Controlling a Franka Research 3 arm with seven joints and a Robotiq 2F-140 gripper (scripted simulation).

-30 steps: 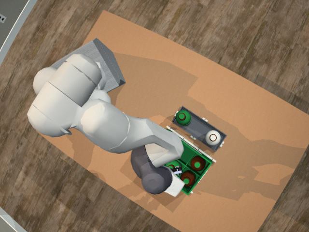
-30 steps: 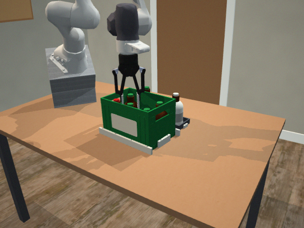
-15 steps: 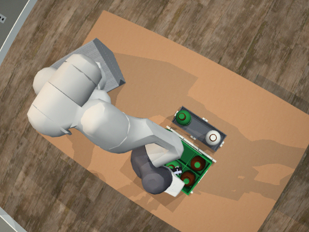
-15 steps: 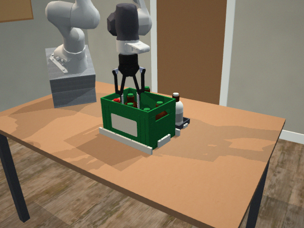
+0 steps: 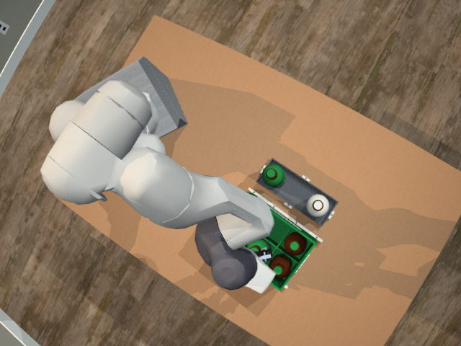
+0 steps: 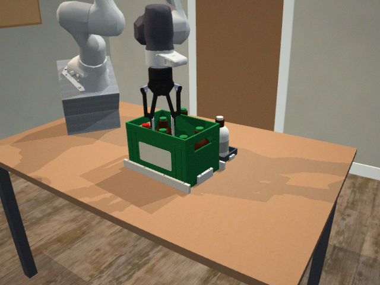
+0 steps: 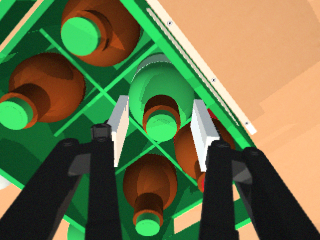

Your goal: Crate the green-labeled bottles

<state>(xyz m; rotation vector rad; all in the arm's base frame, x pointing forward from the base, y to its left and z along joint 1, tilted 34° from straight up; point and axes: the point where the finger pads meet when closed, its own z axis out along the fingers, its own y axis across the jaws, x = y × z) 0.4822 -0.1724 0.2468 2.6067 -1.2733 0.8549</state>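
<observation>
My gripper is now 9 cm above the green crate, 5 cm to the right of it and 1 cm short of it. Round my hand: white-labeled bottle (21 cm to the left, 12 cm ahead, 9 cm below); then grey tray (23 cm to the left, 16 cm below, 4 cm ahead).
</observation>
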